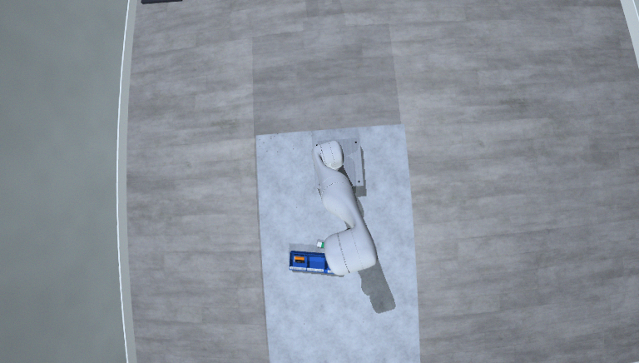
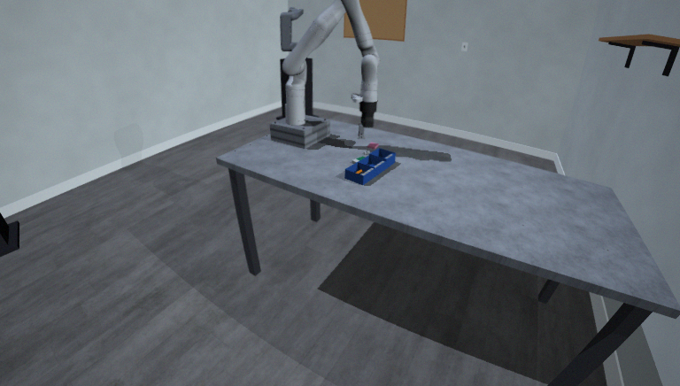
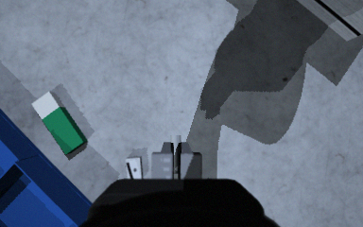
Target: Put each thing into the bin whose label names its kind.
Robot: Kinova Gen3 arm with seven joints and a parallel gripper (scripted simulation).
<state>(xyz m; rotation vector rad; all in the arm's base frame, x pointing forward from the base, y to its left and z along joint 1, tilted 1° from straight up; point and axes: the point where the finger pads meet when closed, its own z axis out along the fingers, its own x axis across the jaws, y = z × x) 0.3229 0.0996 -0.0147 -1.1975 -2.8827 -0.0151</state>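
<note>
My gripper is now 5 cm short of the grey block, 1 cm to the left of it and 7 cm above it. Also, from my hand: grey rod (1 cm below); orange battery (14 cm ahead, 22 cm to the right, 6 cm below); pink thing (2 cm ahead, 8 cm to the left, 7 cm below).
</note>
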